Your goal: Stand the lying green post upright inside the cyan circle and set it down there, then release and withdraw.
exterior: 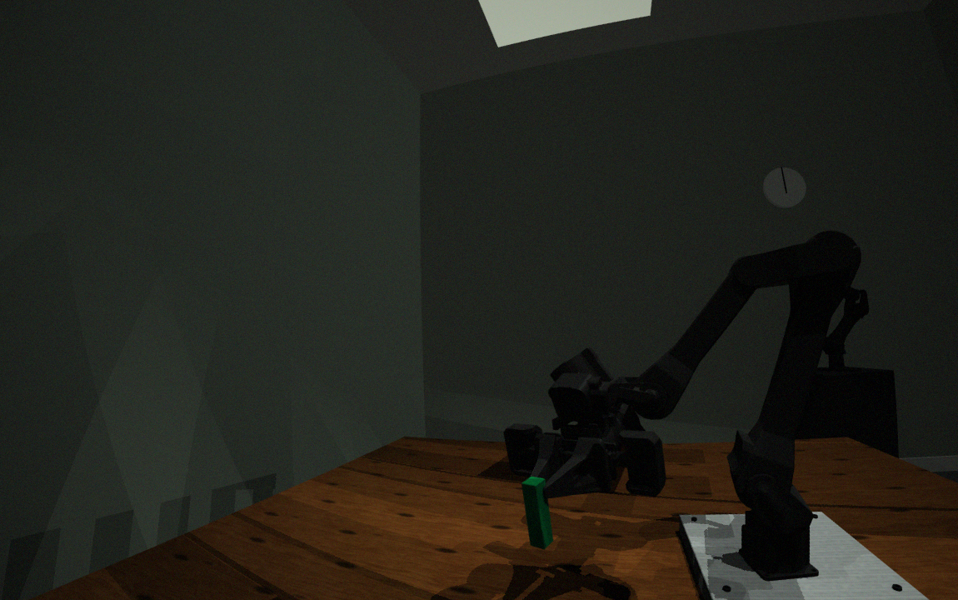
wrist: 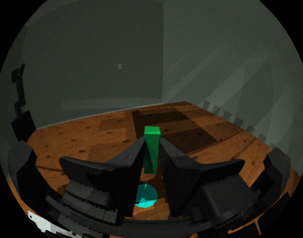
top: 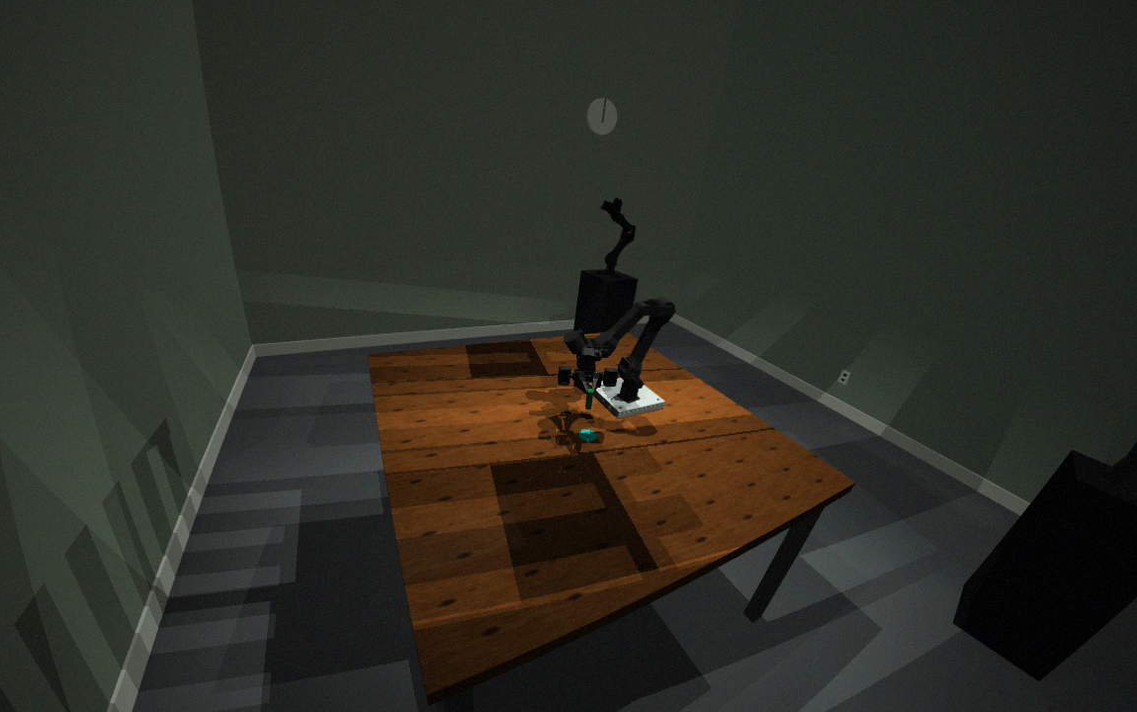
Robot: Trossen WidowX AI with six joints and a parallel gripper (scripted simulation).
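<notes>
The cyan circle lies 20 mm behind my gripper tip and 160 mm below it. The rest, counted from my gripper tip: green post: 20 mm below.
</notes>
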